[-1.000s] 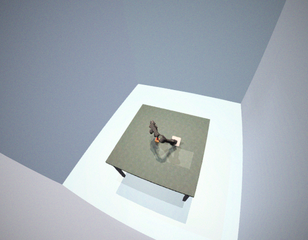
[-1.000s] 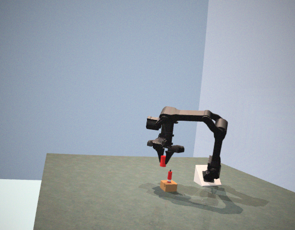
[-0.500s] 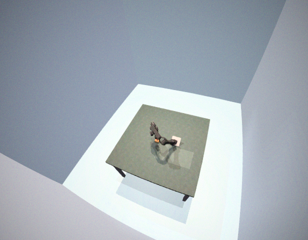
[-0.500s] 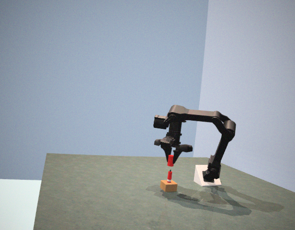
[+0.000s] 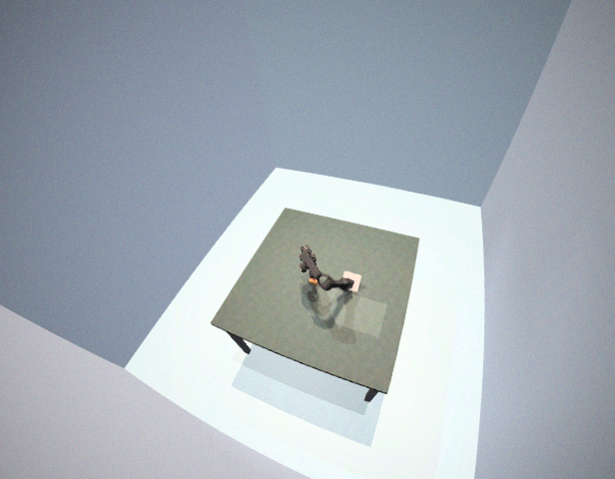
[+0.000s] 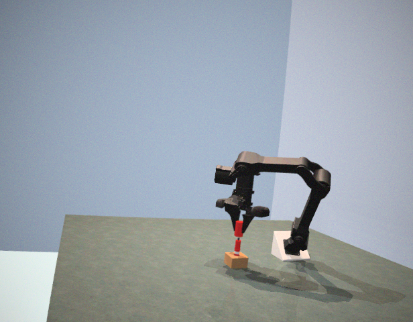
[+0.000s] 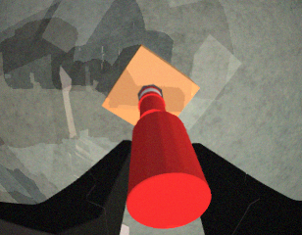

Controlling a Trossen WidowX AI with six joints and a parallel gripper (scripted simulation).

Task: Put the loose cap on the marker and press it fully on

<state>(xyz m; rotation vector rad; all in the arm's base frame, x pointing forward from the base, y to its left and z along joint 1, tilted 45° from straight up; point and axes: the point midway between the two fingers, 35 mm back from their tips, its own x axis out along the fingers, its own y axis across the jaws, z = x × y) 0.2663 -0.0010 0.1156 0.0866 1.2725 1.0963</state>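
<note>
My gripper tip is now 10 cm above the orange holder block. Round my gripper tip: red cap (1 cm above).
</note>
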